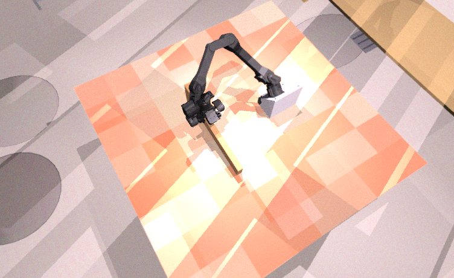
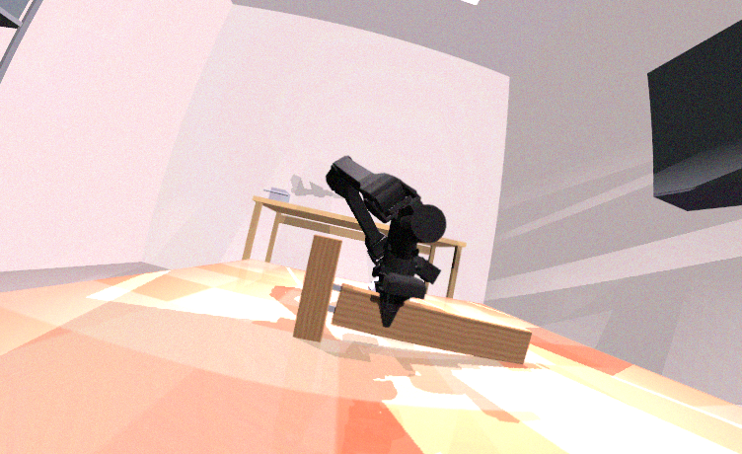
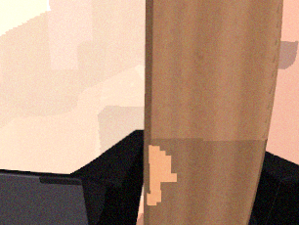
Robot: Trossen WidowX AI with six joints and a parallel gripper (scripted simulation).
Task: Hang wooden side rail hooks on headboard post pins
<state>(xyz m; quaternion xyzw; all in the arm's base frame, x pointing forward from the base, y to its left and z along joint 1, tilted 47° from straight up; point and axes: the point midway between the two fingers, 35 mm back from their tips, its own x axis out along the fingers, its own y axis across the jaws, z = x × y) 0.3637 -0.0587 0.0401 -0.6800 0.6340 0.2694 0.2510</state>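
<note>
Right now the headboard post is 10 mm ahead of my gripper tip, 130 mm to the right of it and 40 mm above it.
</note>
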